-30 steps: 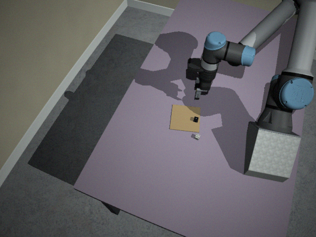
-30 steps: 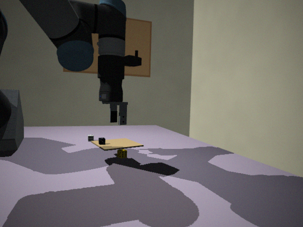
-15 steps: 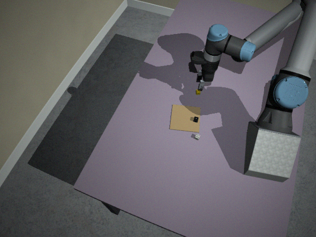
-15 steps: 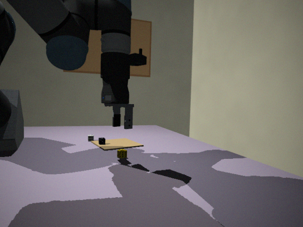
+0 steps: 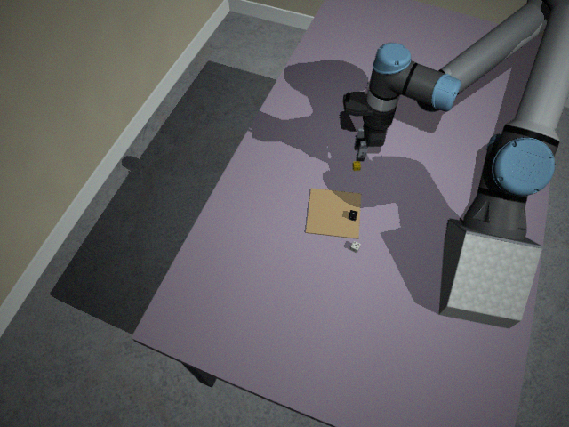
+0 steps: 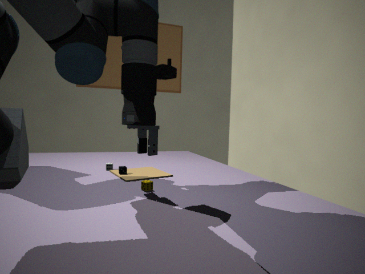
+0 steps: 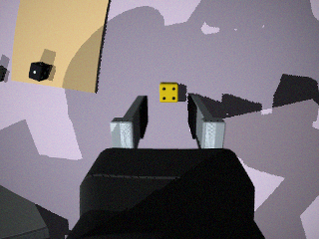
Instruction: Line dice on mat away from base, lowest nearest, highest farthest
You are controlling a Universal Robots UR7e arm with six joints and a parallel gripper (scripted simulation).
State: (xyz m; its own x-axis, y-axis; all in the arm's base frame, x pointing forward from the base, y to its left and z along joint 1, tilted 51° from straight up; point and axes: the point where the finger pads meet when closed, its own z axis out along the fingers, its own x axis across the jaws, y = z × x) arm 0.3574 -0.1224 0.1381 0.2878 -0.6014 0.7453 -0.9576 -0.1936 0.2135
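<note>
Now: the yellow die 90 mm below my hand. Round my hand: white die (40 mm behind, 250 mm to the left, 90 mm below); tan mat (40 mm ahead, 160 mm to the left, 100 mm below); black die (20 mm behind, 160 mm to the left, 80 mm below).
</note>
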